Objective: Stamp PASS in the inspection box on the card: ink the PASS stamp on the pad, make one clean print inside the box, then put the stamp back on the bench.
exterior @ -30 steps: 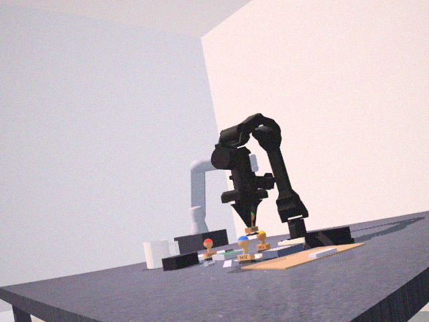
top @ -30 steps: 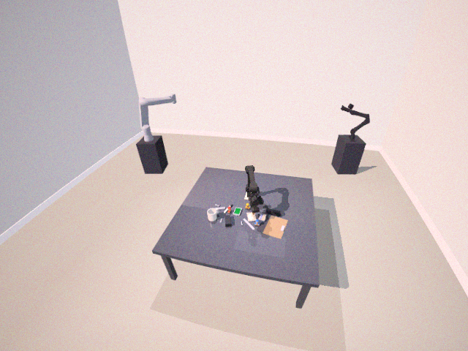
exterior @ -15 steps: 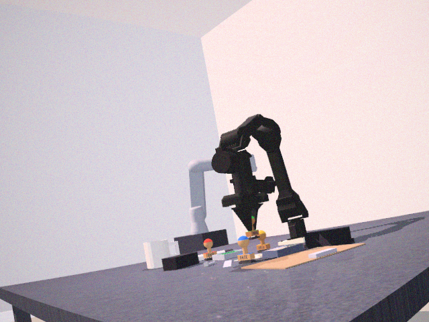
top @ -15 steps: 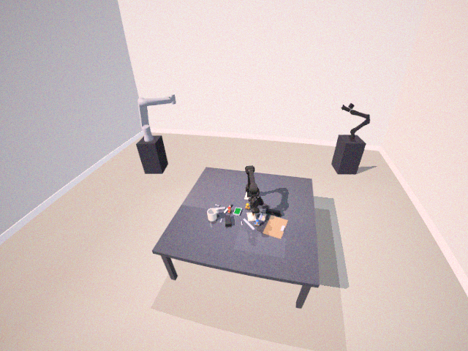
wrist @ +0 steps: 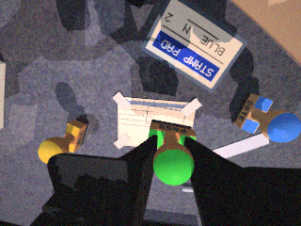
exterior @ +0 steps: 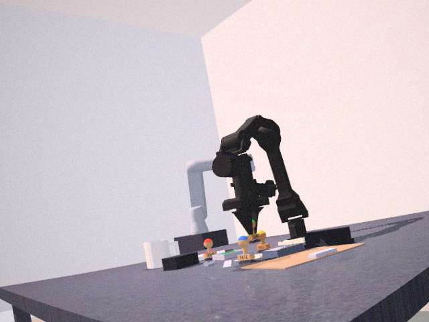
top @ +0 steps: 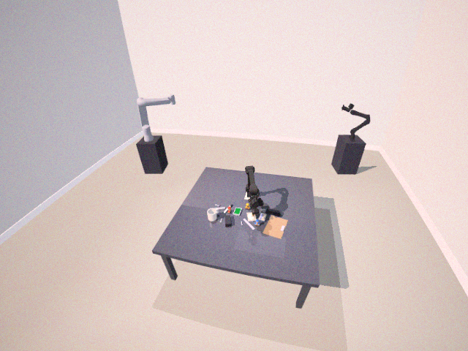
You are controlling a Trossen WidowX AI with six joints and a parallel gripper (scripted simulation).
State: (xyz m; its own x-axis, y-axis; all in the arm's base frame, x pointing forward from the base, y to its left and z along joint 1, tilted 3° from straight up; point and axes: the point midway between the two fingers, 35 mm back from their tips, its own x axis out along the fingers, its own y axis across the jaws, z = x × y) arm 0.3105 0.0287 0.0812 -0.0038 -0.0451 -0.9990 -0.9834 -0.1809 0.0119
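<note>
Right now the cream inspection card is 6 cm below my gripper tip, 2 cm to the right of it and 2 cm behind it. The rest, counted from my gripper tip: green-knobbed PASS stamp (right at my gripper tip); blue-knobbed stamp (9 cm ahead, 4 cm below, 3 cm to the left); yellow-knobbed stamp (12 cm behind, 5 cm to the right, 4 cm below).
</note>
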